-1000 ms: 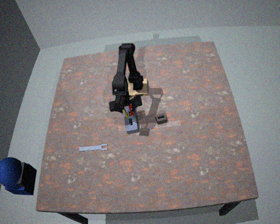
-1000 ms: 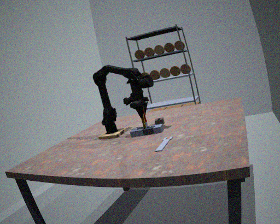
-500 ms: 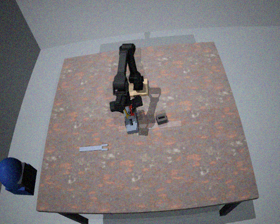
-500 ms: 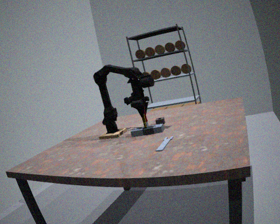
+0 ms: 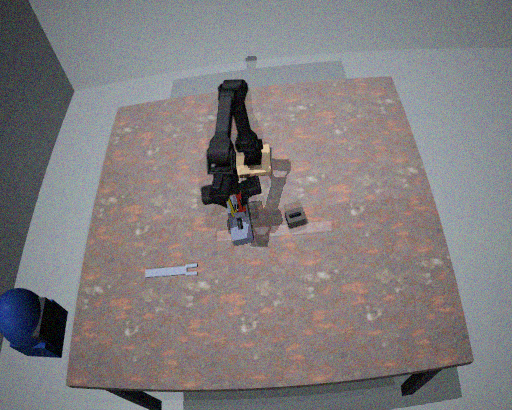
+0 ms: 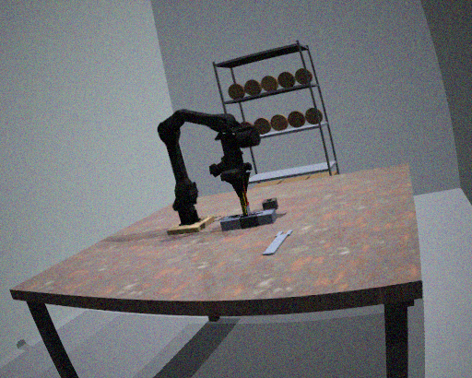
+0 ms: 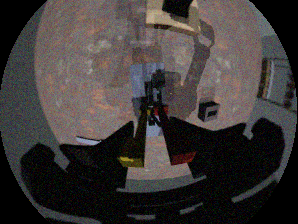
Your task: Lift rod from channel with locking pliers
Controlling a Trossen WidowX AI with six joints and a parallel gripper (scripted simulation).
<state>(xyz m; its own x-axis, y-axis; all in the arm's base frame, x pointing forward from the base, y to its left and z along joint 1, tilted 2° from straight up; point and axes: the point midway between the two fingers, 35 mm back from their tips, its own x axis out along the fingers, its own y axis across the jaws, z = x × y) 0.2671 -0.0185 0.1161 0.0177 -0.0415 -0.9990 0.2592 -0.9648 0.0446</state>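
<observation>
Right now my gripper tip is 8 cm above the grey channel block. Round my gripper tip: flat grey forked bar 20 cm ahead, 19 cm to the right, 10 cm below; then small dark holster 1 cm behind, 19 cm to the left, 9 cm below.
</observation>
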